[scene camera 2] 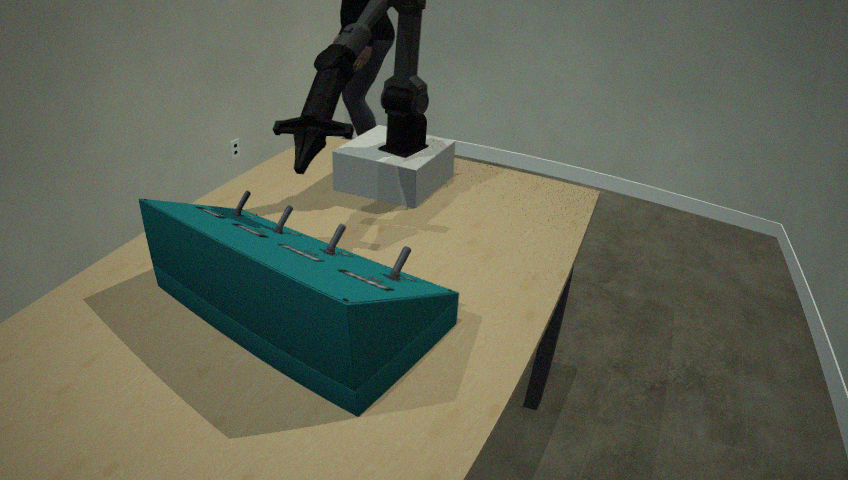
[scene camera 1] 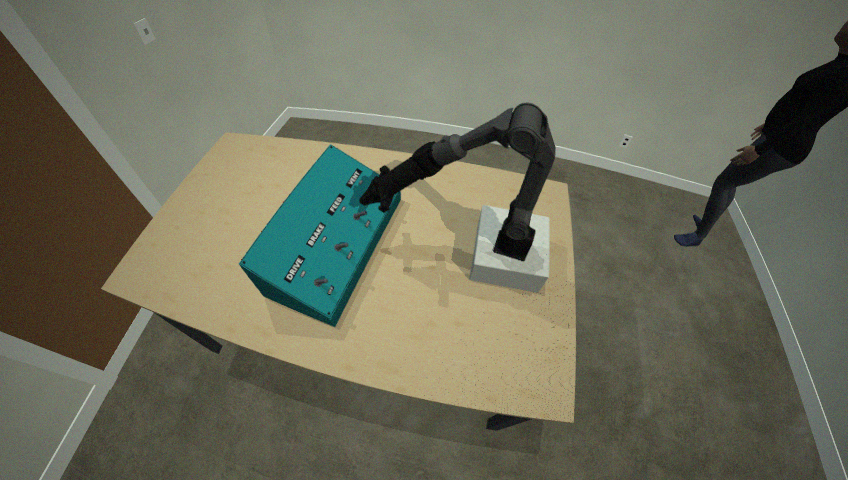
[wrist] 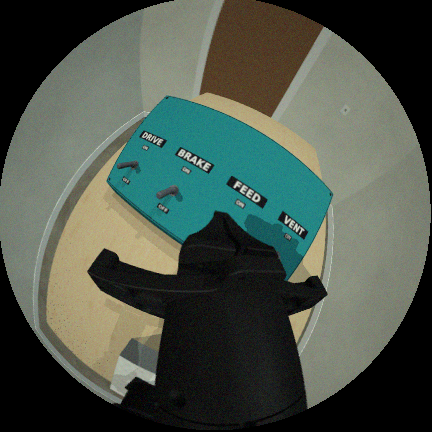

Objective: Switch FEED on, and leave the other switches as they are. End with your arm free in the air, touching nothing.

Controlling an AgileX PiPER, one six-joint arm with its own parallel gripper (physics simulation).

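The teal switch panel (scene camera 1: 285,228) (scene camera 2: 238,267) (wrist: 210,125) stands on the table. The FEED lever (scene camera 1: 360,215) (scene camera 2: 283,218) leans to its OFF side, and my gripper hides it in the wrist view. The BRAKE lever (scene camera 1: 340,246) (scene camera 2: 335,239) (wrist: 167,192) and DRIVE lever (scene camera 1: 321,281) (scene camera 2: 399,262) (wrist: 128,164) lean to OFF. The VENT lever (scene camera 2: 242,203) leans the same way; it is hidden in scene camera 1 and the wrist view. My gripper (scene camera 1: 364,201) (scene camera 2: 299,171) (wrist: 218,220) is shut and empty, in the air above the panel's robot side, near FEED and VENT.
My arm's white base block (scene camera 1: 508,277) (scene camera 2: 374,175) (wrist: 132,372) stands on the wooden table (scene camera 1: 416,356) (scene camera 2: 523,237) (wrist: 80,300). A person (scene camera 1: 791,124) (scene camera 2: 368,77) stands beyond the table, behind the arm.
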